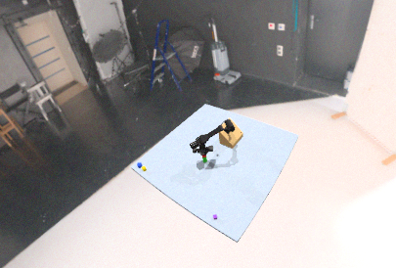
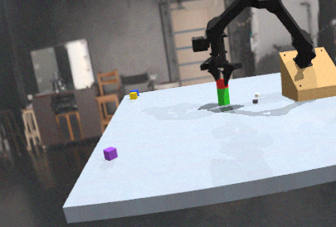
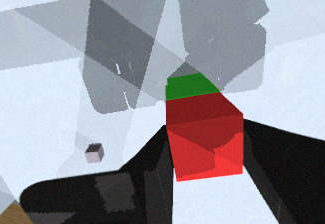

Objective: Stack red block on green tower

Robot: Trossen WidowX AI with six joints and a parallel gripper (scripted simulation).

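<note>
The red block is 10 mm above my gripper tip. Round my gripper tip: purple cube 480 mm ahead, 370 mm to the left, 70 mm below; yellow block 360 mm ahead, 500 mm to the right, 60 mm below.
</note>
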